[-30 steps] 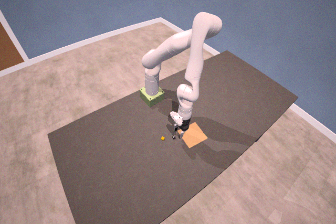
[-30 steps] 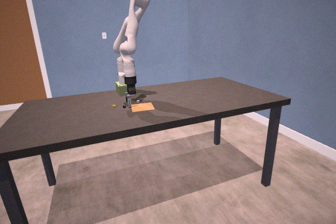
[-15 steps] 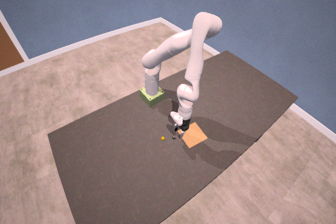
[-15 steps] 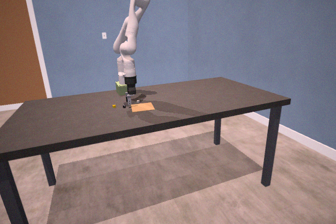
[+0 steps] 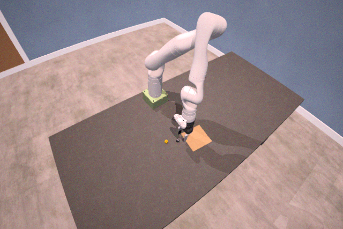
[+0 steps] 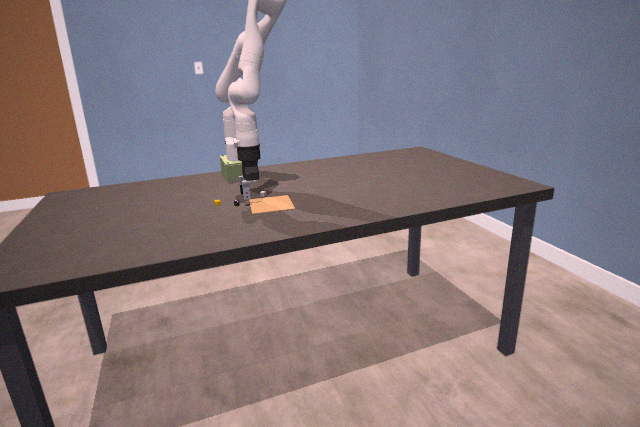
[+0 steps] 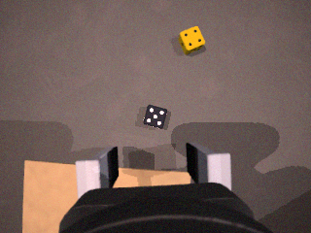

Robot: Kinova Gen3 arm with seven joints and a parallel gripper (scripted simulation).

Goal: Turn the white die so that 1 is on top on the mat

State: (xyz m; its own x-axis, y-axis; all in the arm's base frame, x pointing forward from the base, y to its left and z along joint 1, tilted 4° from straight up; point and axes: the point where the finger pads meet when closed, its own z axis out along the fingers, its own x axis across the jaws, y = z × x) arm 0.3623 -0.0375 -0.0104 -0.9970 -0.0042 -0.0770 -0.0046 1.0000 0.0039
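The black die lies 40 mm below my hand and 30 mm to the right of it. From my hand the other things lie so: orange mat (80 mm to the left, 50 mm ahead, 40 mm below); then white die (80 mm to the left, 60 mm behind, 40 mm below); then yellow die (90 mm to the right, 40 mm below, 40 mm behind).
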